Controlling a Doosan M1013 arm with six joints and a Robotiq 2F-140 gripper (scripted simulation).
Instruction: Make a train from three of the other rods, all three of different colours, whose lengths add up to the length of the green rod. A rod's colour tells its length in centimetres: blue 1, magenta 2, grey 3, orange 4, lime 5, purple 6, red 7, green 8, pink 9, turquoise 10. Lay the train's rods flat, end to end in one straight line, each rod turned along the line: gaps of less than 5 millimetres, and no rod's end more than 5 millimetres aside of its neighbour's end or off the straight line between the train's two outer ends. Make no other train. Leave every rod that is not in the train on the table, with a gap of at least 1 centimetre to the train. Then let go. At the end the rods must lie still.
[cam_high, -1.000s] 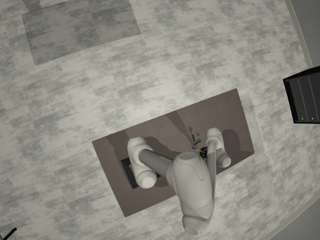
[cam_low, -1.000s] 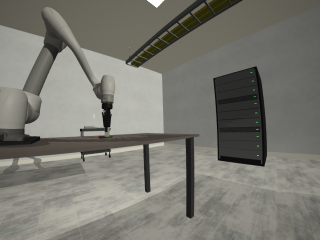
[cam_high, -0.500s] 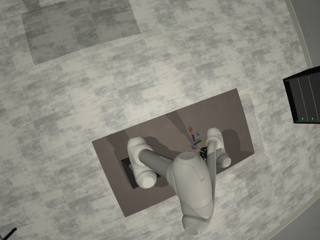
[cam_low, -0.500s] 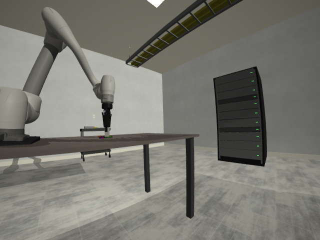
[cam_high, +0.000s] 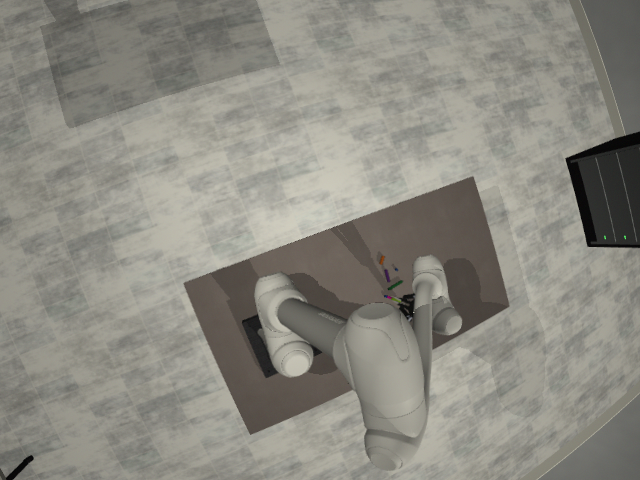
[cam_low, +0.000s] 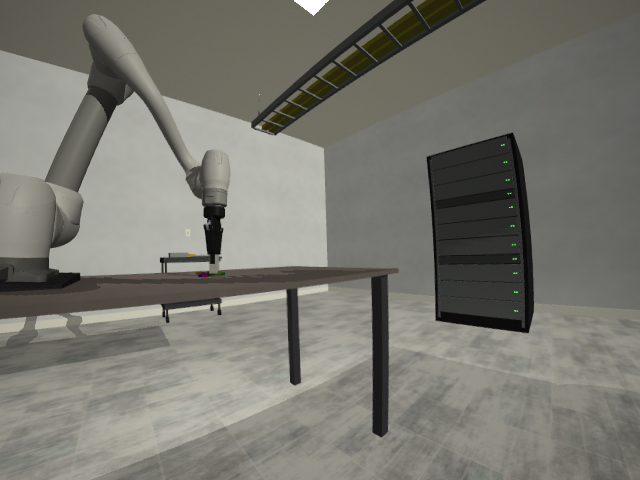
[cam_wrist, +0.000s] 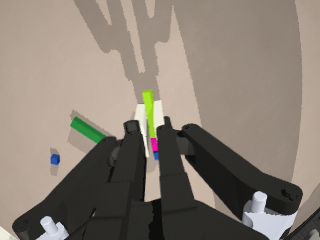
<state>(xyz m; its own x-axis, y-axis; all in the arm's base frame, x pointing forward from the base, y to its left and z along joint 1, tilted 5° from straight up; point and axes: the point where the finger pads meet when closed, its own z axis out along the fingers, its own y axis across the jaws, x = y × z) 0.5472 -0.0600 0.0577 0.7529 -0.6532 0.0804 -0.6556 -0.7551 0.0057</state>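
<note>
The magenta rod is 40 mm below my hand, 30 mm behind it and 20 mm to the left of it. Round my hand: lime rod (30 mm below); purple rod (120 mm to the left, 40 mm below); green rod (60 mm to the left, 40 mm below, 20 mm ahead).
</note>
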